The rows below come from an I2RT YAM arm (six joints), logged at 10 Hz.
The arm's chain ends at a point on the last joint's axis. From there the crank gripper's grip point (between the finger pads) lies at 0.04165 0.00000 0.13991 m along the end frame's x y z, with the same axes.
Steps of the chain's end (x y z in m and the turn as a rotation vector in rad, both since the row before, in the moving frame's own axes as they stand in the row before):
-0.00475 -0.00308 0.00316 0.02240 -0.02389 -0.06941
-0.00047 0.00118 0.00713 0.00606 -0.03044 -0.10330
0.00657 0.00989 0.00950 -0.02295 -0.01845 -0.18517
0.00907 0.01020 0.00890 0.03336 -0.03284 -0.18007
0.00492 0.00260 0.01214 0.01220 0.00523 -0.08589
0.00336 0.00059 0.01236 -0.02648 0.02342 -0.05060
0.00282 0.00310 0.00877 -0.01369 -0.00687 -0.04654
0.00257 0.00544 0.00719 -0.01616 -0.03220 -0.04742
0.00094 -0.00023 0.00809 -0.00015 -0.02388 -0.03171
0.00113 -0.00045 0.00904 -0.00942 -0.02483 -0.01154
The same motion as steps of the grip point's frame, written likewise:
-0.00831 -0.00899 0.00405 0.02240 -0.02389 -0.06941
-0.00501 -0.00374 0.00832 0.00606 -0.03044 -0.10330
0.00358 0.00566 0.01029 -0.02295 -0.01845 -0.18517
0.00339 -0.00151 0.00998 0.03336 -0.03284 -0.18007
0.00542 -0.00271 0.01189 0.01220 0.00523 -0.08589
0.00666 0.00209 0.01133 -0.02648 0.02342 -0.05060
0.00186 0.00310 0.00905 -0.01369 -0.00687 -0.04654
-0.00195 0.00584 0.00846 -0.01616 -0.03220 -0.04742
-0.00243 -0.00148 0.00904 -0.00015 -0.02388 -0.03171
-0.00235 0.00041 0.01003 -0.00942 -0.02483 -0.01154

